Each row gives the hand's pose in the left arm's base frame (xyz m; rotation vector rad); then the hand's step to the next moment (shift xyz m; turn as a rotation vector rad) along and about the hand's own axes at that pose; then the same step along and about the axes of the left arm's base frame.
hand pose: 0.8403 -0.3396 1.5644 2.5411 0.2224 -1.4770
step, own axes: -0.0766 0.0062 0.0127 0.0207 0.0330 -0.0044
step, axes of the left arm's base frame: -0.0469 -0.0115 0.0611 0.0213 -0.0303 -0.0129
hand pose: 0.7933 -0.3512 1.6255 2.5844 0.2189 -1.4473
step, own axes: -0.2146 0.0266 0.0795 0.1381 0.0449 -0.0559
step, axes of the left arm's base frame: -0.1714 -0.0529 0.1445 0.1273 -0.0254 -0.0858
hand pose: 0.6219 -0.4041 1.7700 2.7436 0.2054 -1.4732
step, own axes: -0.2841 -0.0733 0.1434 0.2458 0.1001 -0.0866
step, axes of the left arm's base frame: -0.2830 0.0310 0.1599 0.2185 -0.0662 -0.1607
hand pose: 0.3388 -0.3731 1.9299 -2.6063 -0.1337 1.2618
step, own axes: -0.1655 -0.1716 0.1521 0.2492 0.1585 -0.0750
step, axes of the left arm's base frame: -0.2181 0.1619 0.0789 0.2101 -0.1200 -0.1852
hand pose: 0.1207 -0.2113 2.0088 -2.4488 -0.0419 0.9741
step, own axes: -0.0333 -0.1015 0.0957 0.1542 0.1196 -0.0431
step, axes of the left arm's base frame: -0.0717 0.1239 0.0088 0.1246 -0.0916 -0.1266
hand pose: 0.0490 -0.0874 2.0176 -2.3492 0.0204 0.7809
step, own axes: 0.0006 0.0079 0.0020 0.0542 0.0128 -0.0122
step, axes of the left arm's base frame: -0.0022 -0.0049 -0.0061 0.0483 -0.0075 -0.0293
